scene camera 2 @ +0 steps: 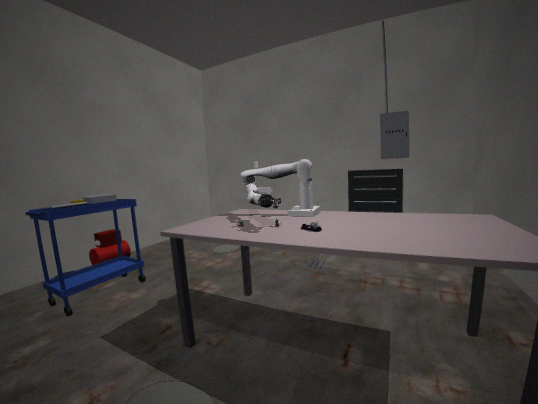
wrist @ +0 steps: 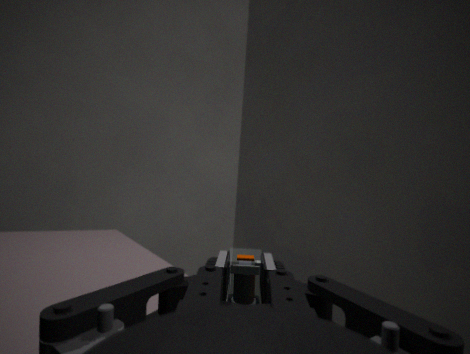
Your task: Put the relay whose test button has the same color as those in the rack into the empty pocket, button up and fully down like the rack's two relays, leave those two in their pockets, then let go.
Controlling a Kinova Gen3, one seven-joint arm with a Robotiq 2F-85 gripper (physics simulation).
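Places are measured from the arm's base along level axes (x ahead, y left, z up), in millimetres.
Pixels of known places: gripper, between the fingertips: [scene camera 2: 276,202] [wrist: 244,266]; arm's base, origin of its link: [scene camera 2: 306,207].
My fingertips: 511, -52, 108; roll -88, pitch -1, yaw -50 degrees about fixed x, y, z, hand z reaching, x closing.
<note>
Ahead of a thing's pixels: the offset from my fingertips to its top centre, as dx, dy, dz. "spot": to the spot under its first point. Level surfaces: height alone.
My gripper [scene camera 2: 277,202] [wrist: 244,266] is shut on a relay with a clear casing and an orange test button @(-17, -14, +12) [wrist: 245,258]. The gripper lies nearly level, pointing sideways, above the back left part of the table in the scene view. The black rack @(spot: -63, +124, -139) [scene camera 2: 304,227] stands on the table to its right and nearer the camera, with pale relays @(-47, +186, -102) [scene camera 2: 315,224] on it; their button colour and the empty pocket are too small to tell there. Two loose relays, a left one @(-89, -247, -107) [scene camera 2: 240,222] and a right one @(-128, -44, -107) [scene camera 2: 277,223], stand left of the rack; their button colours cannot be told.
The pink table @(dz -151) [scene camera 2: 400,232] [wrist: 65,260] shows its edge at lower left in the wrist view, with walls beyond. The arm's white base [scene camera 2: 303,212] is on the table behind the rack. A blue cart [scene camera 2: 95,206] stands left of the table, and a dark drawer cabinet [scene camera 2: 375,182] behind it.
</note>
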